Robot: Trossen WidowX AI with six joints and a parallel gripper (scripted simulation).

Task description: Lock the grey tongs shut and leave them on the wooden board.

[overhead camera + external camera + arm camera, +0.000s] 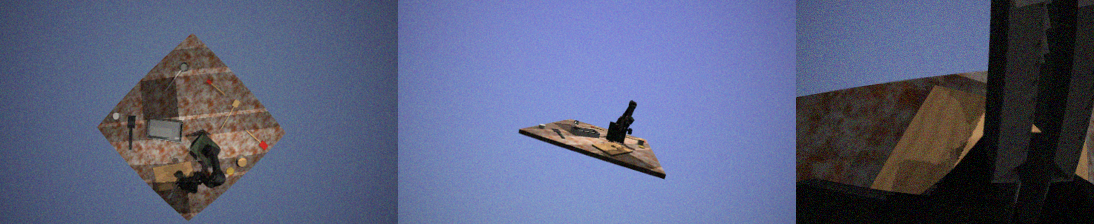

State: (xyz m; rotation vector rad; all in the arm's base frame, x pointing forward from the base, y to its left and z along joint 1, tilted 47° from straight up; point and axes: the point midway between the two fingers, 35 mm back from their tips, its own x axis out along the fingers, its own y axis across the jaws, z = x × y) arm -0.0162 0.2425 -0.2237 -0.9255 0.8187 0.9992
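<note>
Right now my gripper tip is 160 mm above the wooden board, 30 mm to the right of it and 20 mm short of it. Round my gripper tip: black spatula 610 mm ahead, 170 mm below, 10 mm to the right; small white disc 800 mm ahead, 150 mm below, 10 mm to the right; grey roasting tin 370 mm ahead, 240 mm to the right, 140 mm below.
</note>
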